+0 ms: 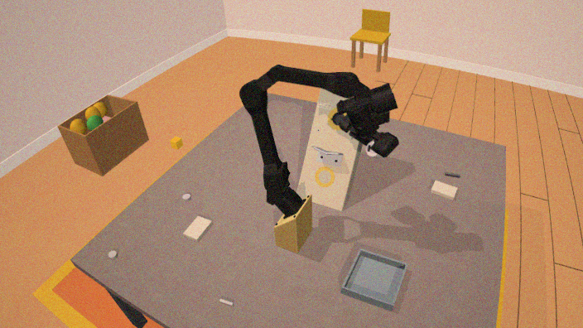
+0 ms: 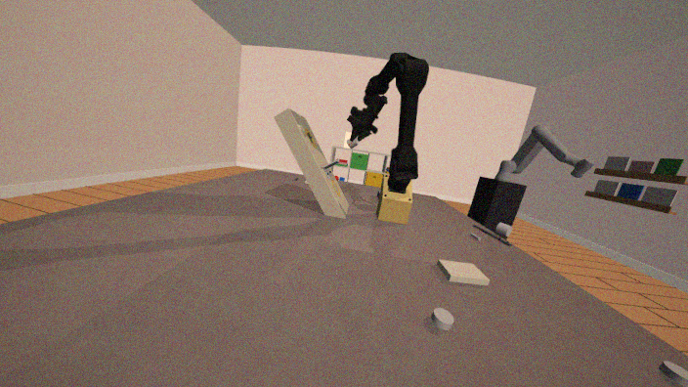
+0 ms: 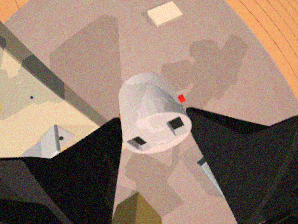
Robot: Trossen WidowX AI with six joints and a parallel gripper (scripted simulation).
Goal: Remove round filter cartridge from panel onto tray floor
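My gripper tip is now 260 mm above the grey tray, 250 mm past it and 110 mm to the left of it. Also, from my gripper tip: service panel (170 mm to the left, 120 mm ahead, 100 mm below); dark pin (330 mm ahead, 270 mm below, 250 mm to the right); round filter cartridge (right at my gripper tip).
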